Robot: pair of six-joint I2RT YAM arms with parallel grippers.
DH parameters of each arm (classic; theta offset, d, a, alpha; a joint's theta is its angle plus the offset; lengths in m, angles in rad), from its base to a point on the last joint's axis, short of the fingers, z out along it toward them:
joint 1: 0 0.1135 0.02 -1.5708
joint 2: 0 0 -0.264 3.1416
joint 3: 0.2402 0 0.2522 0
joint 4: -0.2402 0 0.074 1.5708
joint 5: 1.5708 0 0 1.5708
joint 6: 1.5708 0.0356 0 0
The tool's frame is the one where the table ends.
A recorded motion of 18 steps. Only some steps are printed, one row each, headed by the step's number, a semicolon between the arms.
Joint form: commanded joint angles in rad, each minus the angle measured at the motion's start. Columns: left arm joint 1, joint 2, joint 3, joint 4, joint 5, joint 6; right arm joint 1, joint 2, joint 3, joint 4, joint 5, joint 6.
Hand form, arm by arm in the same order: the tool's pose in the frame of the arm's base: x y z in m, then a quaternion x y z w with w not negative. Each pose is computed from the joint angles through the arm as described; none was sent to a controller.
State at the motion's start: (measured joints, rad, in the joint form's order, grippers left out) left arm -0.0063 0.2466 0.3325 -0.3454 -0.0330 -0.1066; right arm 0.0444 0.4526 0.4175 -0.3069 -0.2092 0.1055
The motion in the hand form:
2: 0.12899 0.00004 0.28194 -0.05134 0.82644 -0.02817 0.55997; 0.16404 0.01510 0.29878 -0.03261 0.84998 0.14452 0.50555
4: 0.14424 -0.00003 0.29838 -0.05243 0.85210 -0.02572 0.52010; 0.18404 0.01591 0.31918 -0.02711 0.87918 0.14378 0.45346
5: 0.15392 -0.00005 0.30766 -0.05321 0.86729 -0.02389 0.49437; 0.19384 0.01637 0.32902 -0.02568 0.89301 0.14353 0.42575
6: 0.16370 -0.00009 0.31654 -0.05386 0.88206 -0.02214 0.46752; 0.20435 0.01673 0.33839 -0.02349 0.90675 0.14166 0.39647
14: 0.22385 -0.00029 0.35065 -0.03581 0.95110 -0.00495 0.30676; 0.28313 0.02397 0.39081 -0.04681 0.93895 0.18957 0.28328
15: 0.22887 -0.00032 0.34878 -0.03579 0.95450 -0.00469 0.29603; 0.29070 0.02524 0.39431 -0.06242 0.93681 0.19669 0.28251
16: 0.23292 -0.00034 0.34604 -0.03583 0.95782 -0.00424 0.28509; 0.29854 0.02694 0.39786 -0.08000 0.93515 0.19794 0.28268
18: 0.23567 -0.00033 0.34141 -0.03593 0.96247 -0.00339 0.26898; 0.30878 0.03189 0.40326 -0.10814 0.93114 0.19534 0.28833
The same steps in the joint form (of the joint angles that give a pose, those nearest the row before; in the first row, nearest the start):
2: 0.0027 0.2563 0.2609 -0.1255 0.0187 -0.0114; -0.0057 0.2765 0.3094 -0.1701 -0.0389 0.0076
4: 0.0027 0.3868 0.3784 -0.2075 0.0190 -0.0115; -0.0057 0.4238 0.4757 -0.3101 -0.0400 0.0034
5: 0.0027 0.4635 0.4517 -0.2640 0.0187 -0.0114; -0.0057 0.4952 0.5627 -0.3887 -0.0423 -0.0011
6: 0.0026 0.5383 0.5268 -0.3258 0.0187 -0.0115; -0.0057 0.5692 0.6535 -0.4715 -0.0412 -0.0061
14: 0.0027 0.9403 0.9426 -0.6901 0.0183 0.0324; -0.0053 1.0151 1.2306 -0.8411 -0.1614 -0.0496
15: 0.0027 0.9651 0.9556 -0.7008 0.0187 0.0324; -0.0046 1.0510 1.2784 -0.8576 -0.1843 -0.0759
16: 0.0027 0.9857 0.9628 -0.7103 0.0187 0.0324; -0.0012 1.0887 1.3302 -0.8763 -0.1953 -0.1076
18: 0.0027 1.0040 0.9636 -0.7263 0.0183 0.0324; 0.0130 1.1364 1.3996 -0.8919 -0.1991 -0.1514

